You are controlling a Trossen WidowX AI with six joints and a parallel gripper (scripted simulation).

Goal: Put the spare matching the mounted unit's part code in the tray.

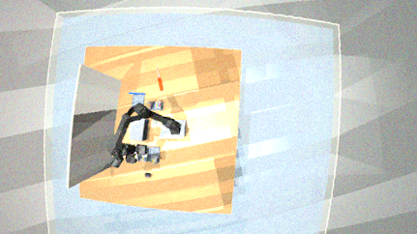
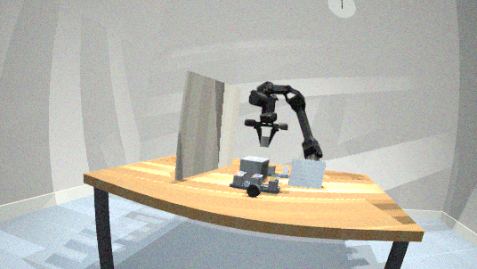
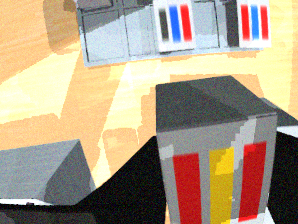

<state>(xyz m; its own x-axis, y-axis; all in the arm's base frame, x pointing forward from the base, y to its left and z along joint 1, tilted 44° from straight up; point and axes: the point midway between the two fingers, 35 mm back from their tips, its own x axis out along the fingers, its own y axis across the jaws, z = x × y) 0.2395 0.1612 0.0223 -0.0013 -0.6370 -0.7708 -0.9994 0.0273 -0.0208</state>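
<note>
Now: the blue-rimmed tray 310 mm to the right of my gripper tip, 180 mm below it and 70 mm ahead of it. From my gripper tip the other things lie so: grey spare block: 20 mm above; then mounted unit: 130 mm below, 110 mm to the right, 40 mm ahead; then grey panel: 270 mm ahead, 150 mm to the right, 40 mm above.
</note>
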